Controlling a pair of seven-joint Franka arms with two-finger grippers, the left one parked.
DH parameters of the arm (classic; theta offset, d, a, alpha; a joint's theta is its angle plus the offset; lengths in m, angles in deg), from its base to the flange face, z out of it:
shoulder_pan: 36.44 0.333 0 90
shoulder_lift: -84.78 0 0 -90
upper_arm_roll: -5.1 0.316 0.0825 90
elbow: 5.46 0 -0.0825 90
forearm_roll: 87.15 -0.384 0 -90
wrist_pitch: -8.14 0 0.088 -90
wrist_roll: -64.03 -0.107 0 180
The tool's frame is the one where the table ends.
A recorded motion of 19 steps. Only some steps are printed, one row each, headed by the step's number.
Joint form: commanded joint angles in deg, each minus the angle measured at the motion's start. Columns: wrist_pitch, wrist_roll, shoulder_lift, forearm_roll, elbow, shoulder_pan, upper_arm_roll.
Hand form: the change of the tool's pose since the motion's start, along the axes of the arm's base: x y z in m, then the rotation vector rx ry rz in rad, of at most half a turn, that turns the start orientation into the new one. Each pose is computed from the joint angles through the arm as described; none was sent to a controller.
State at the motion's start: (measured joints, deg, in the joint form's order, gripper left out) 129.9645 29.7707 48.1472 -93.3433 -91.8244 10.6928 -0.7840
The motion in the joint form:
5: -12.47 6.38 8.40 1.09 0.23 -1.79 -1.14
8: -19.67 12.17 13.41 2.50 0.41 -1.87 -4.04
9: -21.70 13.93 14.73 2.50 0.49 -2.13 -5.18
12: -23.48 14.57 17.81 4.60 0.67 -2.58 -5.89
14: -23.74 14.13 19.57 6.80 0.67 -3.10 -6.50
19: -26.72 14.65 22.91 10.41 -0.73 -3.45 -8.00
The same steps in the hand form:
5: 0.0039 -0.0400 0.0863 -0.0397 0.0497 0.0782
8: 0.0080 -0.0777 0.1384 -0.0759 0.0636 0.1414
9: 0.0116 -0.0931 0.1523 -0.0807 0.0725 0.1489
12: 0.0128 -0.1125 0.1865 -0.0926 0.0371 0.1481
14: 0.0175 -0.1290 0.2062 -0.1106 -0.0017 0.1276
19: 0.0162 -0.1626 0.2283 -0.1688 -0.0092 0.1104

